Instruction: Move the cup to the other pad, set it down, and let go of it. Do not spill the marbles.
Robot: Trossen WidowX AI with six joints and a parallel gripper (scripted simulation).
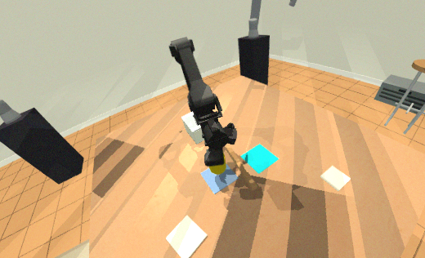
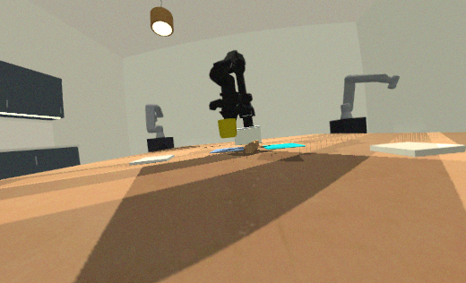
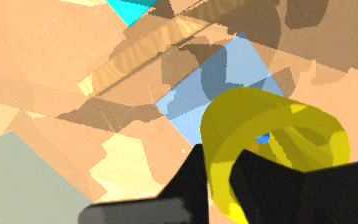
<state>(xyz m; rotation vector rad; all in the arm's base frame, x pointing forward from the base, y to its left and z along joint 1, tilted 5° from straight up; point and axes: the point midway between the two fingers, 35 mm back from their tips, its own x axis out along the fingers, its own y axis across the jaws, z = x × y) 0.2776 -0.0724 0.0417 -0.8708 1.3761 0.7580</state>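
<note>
The blue marble lies 3 cm ahead of my gripper tip, 3 cm to the right of it and 2 cm below it. The rest, counted from my gripper tip: thin wooden bar 4 cm ahead, 8 cm to the left, 8 cm below; then yellow cup 2 cm ahead, 2 cm to the right; then cyan pad 6 cm ahead, 17 cm to the left, 9 cm below.
</note>
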